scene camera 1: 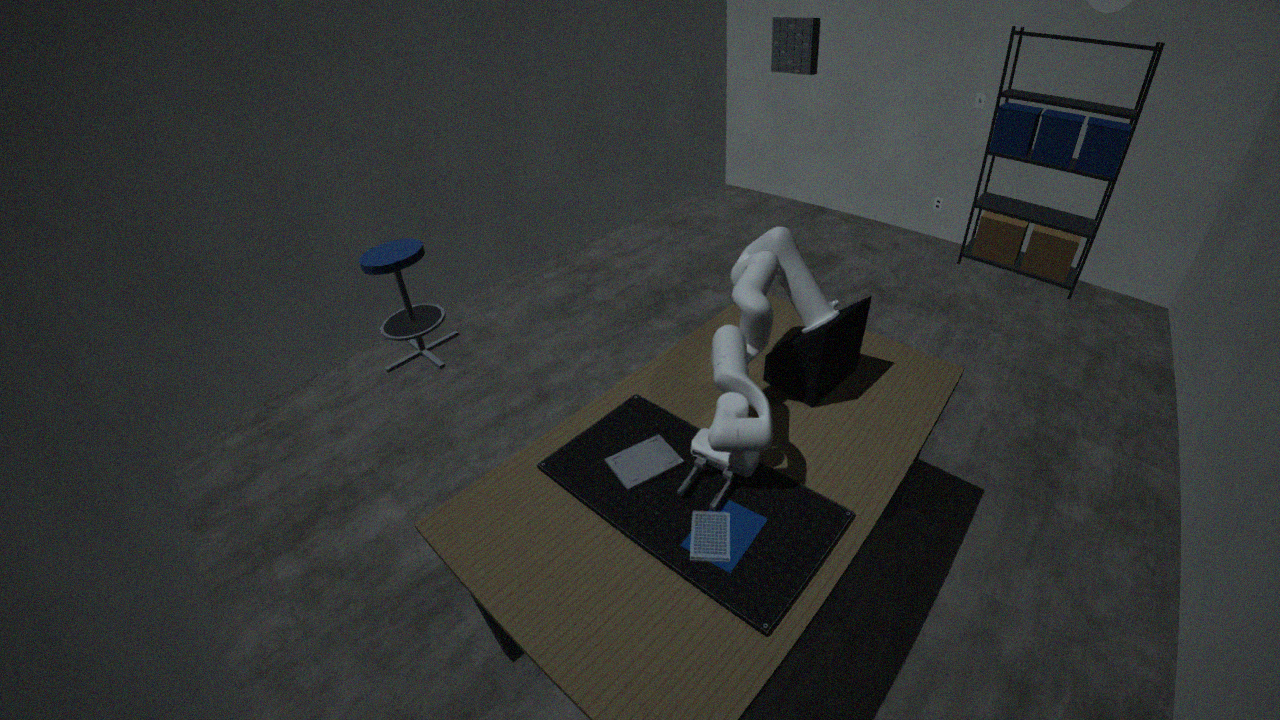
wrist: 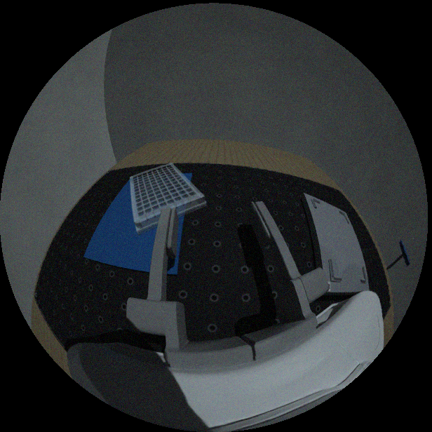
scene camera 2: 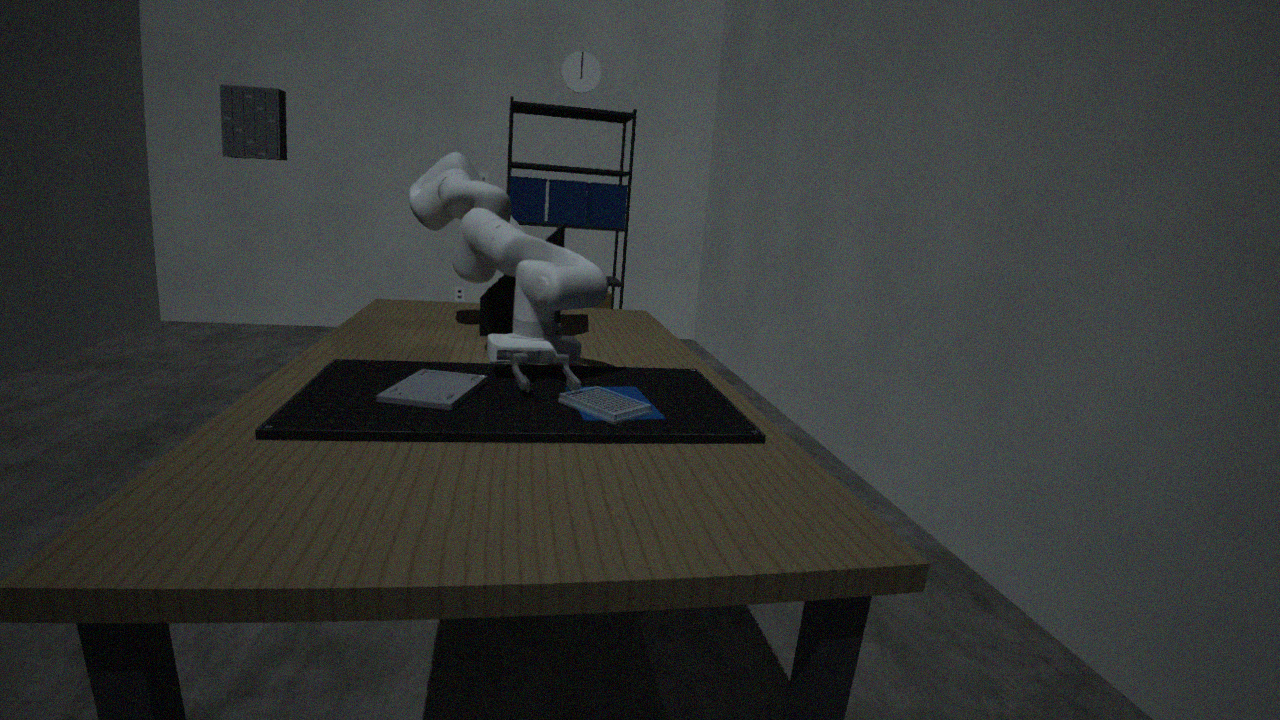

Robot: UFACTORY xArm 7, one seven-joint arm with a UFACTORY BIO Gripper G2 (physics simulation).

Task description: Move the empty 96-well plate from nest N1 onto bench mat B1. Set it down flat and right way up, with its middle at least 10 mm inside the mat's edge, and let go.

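Places are measured from the arm's base along level axes (x ahead, y left, z up), in centimetres.
Pixels of known places: end effector, tool point: [scene camera 1: 700, 494] [scene camera 2: 548, 383]; arm's base, origin of the base link: [scene camera 1: 821, 323].
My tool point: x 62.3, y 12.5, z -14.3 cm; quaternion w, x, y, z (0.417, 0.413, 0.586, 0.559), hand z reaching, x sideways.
Observation:
Ahead of a thing's pixels: the offset from my tool point to its top centre. Level surfaces: height alone.
The white 96-well plate {dx +5.9, dy +9.4, dz -0.3 cm} [scene camera 1: 710, 535] [scene camera 2: 605, 403] [wrist: 162, 192] lies with its wells up, turned at an angle on the blue bench mat B1 {dz -1.7 cm} [scene camera 1: 747, 528] [scene camera 2: 633, 394] [wrist: 115, 235]. Part of it reaches past the mat's edge; it looks flat. The pale grey nest N1 {dx +2.2, dy -18.0, dz -0.4 cm} [scene camera 1: 643, 461] [scene camera 2: 431, 388] [wrist: 340, 240] shows its corner brackets and holds no plate. My gripper [scene camera 1: 699, 498] [scene camera 2: 549, 386] [wrist: 214, 206] is shut with a gap between its fingers and nothing in it. It is above the black board, between nest and plate; in the wrist view its left fingertip overlaps the plate's near edge.
The black perforated board {dz -1.9 cm} [scene camera 1: 787, 555] [scene camera 2: 340, 402] [wrist: 215, 280] lies under the nest and mat on the wooden table {dz -3.2 cm} [scene camera 1: 501, 537] [scene camera 2: 465, 510]. A black box-like object with an upright panel [scene camera 1: 819, 358] stands at the arm's base. A blue stool [scene camera 1: 392, 256] stands off the table.

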